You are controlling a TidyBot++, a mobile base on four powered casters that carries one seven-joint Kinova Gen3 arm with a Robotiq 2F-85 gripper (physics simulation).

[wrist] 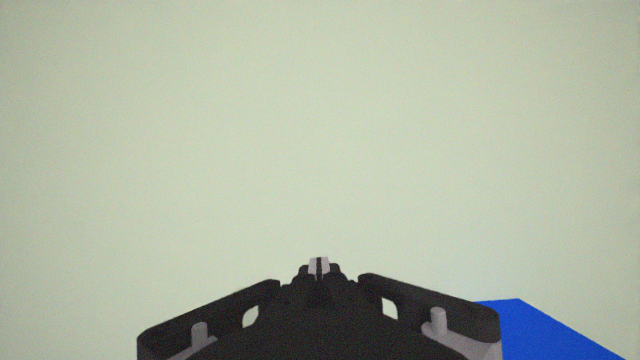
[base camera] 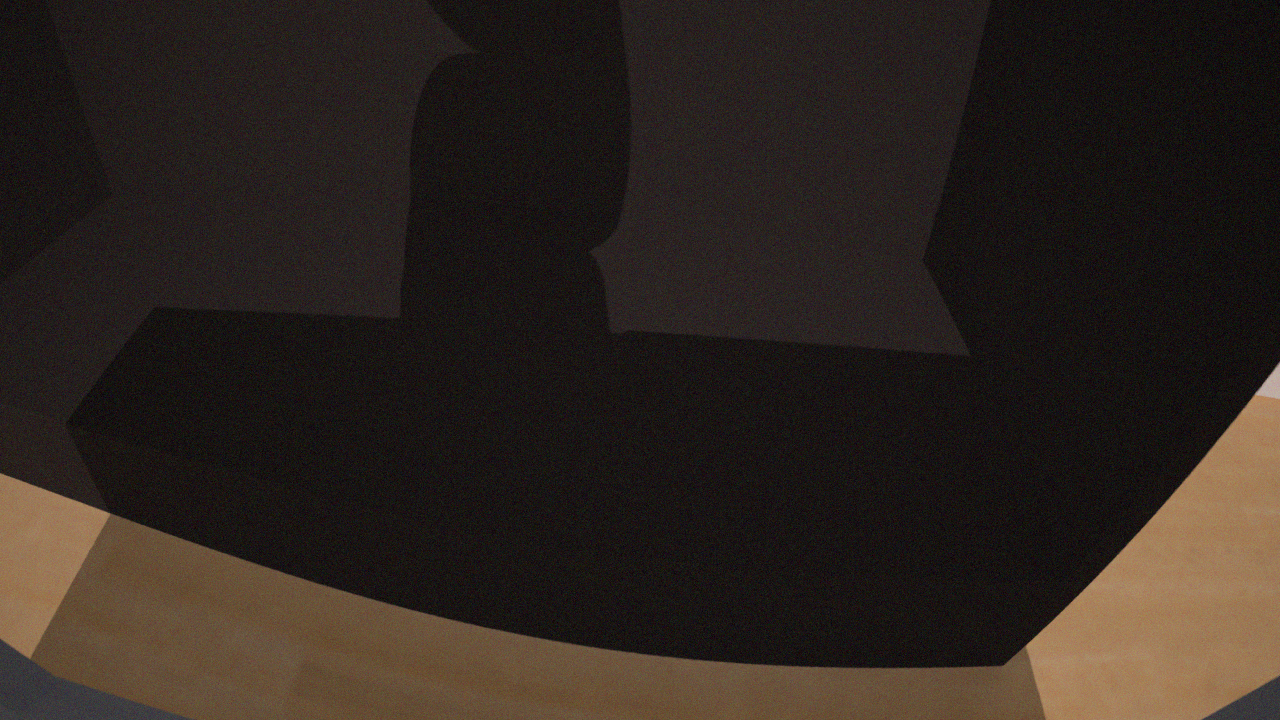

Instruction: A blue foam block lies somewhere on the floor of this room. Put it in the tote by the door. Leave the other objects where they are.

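Frame: origin at the arm's base, x left, y down, z back, level; millimetres.
Where they show: gripper, between the fingertips: (wrist: 319,270).
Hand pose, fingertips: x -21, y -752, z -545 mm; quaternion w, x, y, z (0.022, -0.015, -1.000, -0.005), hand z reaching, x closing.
Note:
After its pixels a point has its place.
My gripper (wrist: 319,270) {x -21, y -752, z -545 mm} is shut, with its two fingertips together and nothing between them, in front of a pale green wall (wrist: 310,125) {x -25, y -869, z -571 mm}. A plain bright blue object (wrist: 542,332) {x -158, y -708, z -515 mm} shows at the lower right of the wrist view, partly hidden behind the gripper's right finger linkage and cut off by the frame's lower edge. Its full shape and what it rests on are hidden, and I cannot tell from this view whether it is the foam block. The tote and the door do not show in either view.
In the base camera view a large dark brown piece of furniture (base camera: 787,161) {x -92, y 239, z -515 mm} stands very close and fills most of the picture, with dark shadows across it. Light wooden floor (base camera: 1190,537) {x -450, y 397, z -320 mm} shows along the bottom and at the right. A bit of pale skirting (base camera: 1271,385) {x -710, y 380, z -496 mm} shows at the right edge.

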